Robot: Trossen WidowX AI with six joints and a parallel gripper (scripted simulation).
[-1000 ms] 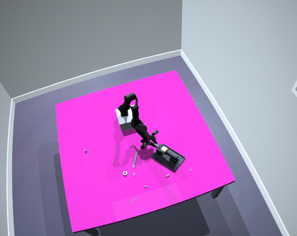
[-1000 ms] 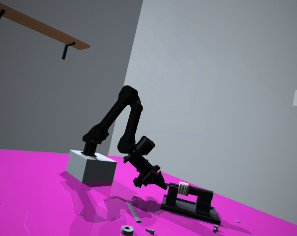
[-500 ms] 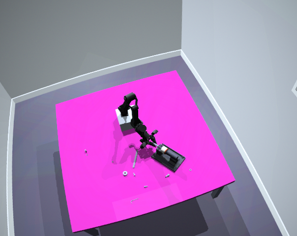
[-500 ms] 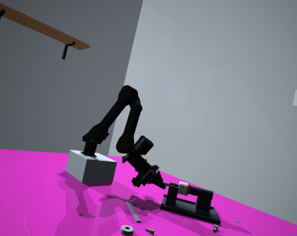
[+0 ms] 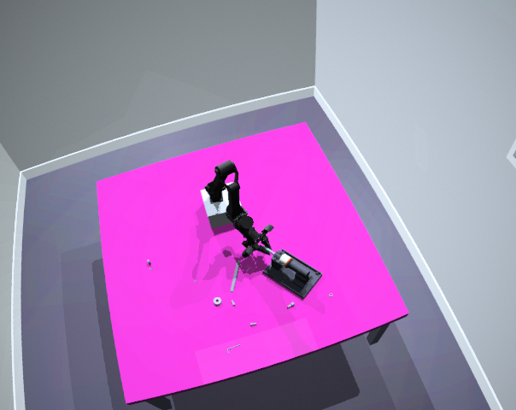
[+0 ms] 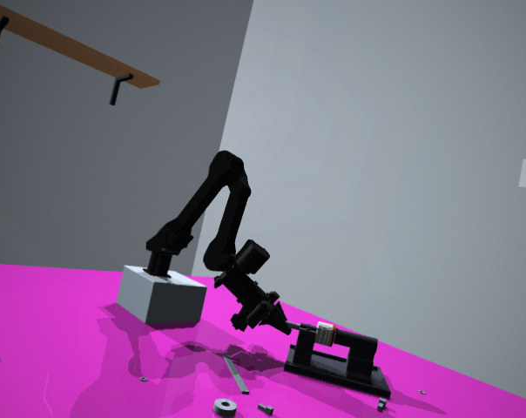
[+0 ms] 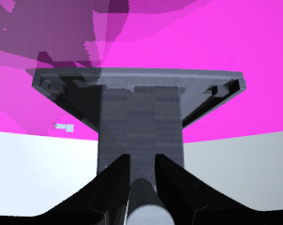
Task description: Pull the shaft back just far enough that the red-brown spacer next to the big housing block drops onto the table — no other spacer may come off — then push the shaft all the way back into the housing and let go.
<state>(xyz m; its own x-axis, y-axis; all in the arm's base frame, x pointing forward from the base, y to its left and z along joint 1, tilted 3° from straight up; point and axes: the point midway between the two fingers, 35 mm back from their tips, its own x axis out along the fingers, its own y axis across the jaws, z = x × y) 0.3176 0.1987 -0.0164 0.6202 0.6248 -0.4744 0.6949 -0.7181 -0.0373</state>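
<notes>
Now: the grey shaft 2 cm to the left of my gripper tip, 2 cm ahead of it and 2 cm above it. From my gripper tip the other things lie so: grey flat bar (18 cm to the right, 6 cm below, 5 cm ahead); then white spacer (5 cm to the left, 5 cm ahead, 2 cm above); then red-brown spacer (7 cm to the left, 7 cm ahead, 2 cm above).
</notes>
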